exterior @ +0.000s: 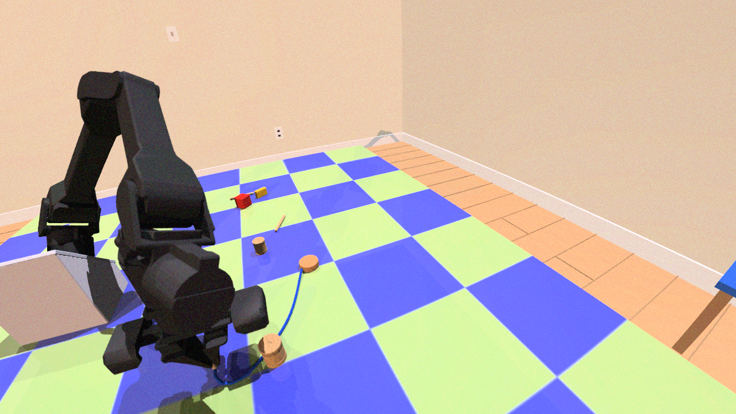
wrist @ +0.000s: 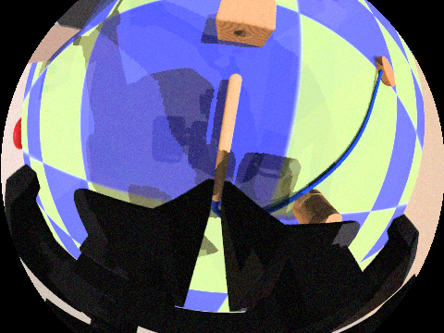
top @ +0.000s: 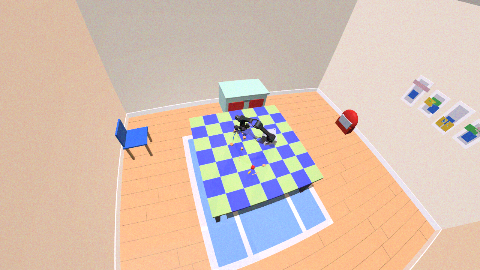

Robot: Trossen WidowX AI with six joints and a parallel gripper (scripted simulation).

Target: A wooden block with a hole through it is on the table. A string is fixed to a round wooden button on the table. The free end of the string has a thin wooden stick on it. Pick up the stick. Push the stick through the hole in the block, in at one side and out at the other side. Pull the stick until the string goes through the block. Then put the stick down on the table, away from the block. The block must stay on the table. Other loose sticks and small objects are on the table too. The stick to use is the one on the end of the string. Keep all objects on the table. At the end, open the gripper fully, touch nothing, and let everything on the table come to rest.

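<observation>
Now: the wooden block 10 mm behind my gripper tip and 110 mm to the left of it. Round my gripper tip: wooden cylinder: 80 mm ahead, 10 mm to the right, 10 mm above; red block: 10 mm ahead, 530 mm to the left; round wooden button: 160 mm ahead, 180 mm to the left, 10 mm below.
</observation>
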